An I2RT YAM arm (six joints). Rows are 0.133 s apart.
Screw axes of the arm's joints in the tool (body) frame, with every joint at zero. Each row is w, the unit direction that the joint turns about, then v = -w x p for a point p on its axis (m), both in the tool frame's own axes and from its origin. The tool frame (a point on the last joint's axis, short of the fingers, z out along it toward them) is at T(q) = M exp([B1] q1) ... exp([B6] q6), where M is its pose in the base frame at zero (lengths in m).
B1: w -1 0 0 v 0.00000 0.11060 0.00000
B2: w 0 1 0 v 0.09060 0.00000 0.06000
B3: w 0 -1 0 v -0.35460 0.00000 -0.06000
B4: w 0 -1 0 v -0.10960 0.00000 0.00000
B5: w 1 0 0 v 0.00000 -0.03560 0.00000
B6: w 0 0 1 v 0.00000 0.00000 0.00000
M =
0 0 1 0.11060
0 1 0 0.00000
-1 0 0 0.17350
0 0 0 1
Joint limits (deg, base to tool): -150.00..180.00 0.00..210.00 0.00..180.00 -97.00..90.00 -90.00..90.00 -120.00..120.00
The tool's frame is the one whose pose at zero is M.
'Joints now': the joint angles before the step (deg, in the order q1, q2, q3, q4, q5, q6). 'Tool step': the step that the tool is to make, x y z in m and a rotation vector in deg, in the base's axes. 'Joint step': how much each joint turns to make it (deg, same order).
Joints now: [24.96, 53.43, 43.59, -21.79, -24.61, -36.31]
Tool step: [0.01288, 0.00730, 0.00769, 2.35, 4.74, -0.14]
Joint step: [0.00, 4.40, 4.04, -1.24, -2.10, 3.95]
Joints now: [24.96, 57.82, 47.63, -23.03, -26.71, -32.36]
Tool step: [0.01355, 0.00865, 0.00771, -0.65, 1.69, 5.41]
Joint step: [-0.09, 5.18, 5.27, -3.59, -4.58, -3.49]
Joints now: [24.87, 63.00, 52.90, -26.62, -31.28, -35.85]
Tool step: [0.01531, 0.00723, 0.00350, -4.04, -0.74, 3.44]
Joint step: [0.01, 5.19, 5.10, -4.14, -0.18, -6.15]
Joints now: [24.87, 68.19, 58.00, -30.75, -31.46, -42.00]
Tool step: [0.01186, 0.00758, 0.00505, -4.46, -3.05, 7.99]
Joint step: [0.18, 4.84, 5.70, -5.87, -2.01, -10.96]
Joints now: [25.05, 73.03, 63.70, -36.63, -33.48, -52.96]
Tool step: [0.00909, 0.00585, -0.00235, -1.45, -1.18, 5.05]
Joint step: [0.09, 3.34, 2.57, -2.13, -2.03, -5.92]
